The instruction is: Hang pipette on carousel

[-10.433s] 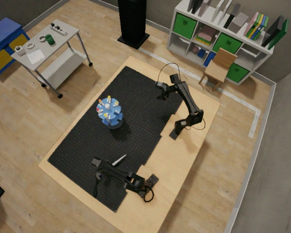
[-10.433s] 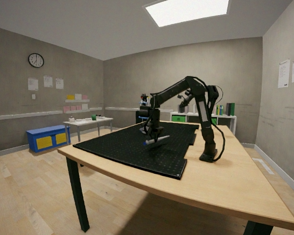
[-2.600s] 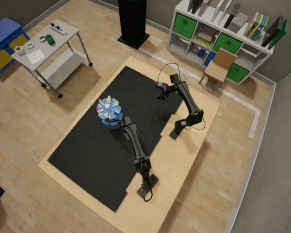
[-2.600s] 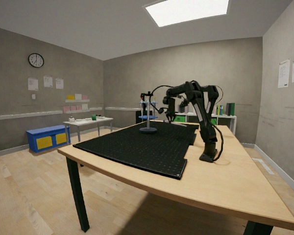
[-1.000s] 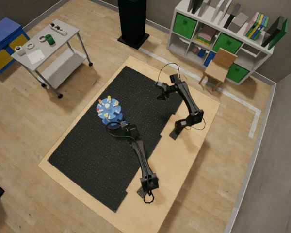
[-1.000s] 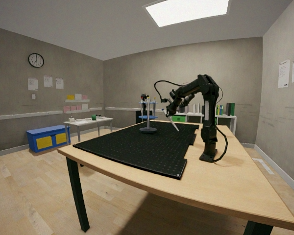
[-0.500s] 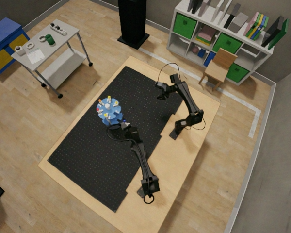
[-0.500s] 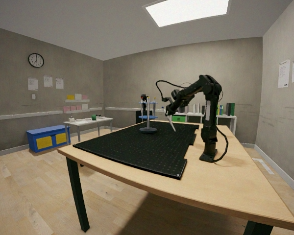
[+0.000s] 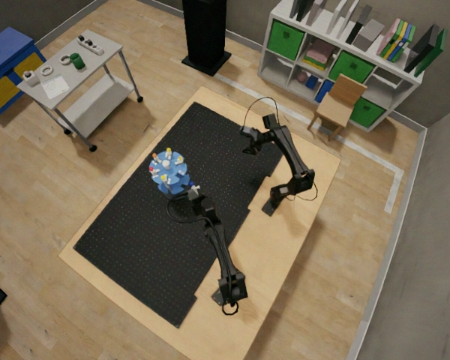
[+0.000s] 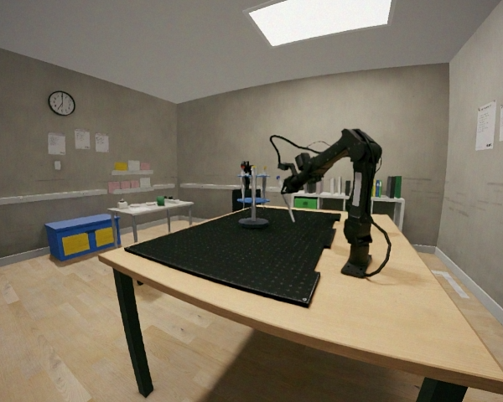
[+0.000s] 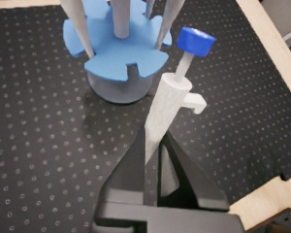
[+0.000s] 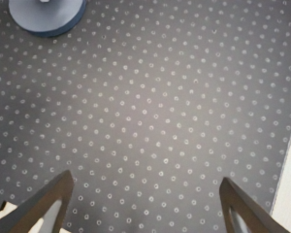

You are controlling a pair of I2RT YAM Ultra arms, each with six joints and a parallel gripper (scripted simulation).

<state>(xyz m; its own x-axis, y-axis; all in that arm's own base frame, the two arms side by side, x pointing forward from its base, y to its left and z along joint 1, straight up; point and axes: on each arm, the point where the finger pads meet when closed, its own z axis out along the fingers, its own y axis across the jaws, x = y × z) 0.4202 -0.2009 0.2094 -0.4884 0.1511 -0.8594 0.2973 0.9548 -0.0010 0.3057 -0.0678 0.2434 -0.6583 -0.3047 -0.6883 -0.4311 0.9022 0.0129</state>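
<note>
Now: left hand 30 mm above the white hand pipette and 20 mm past it.
</note>
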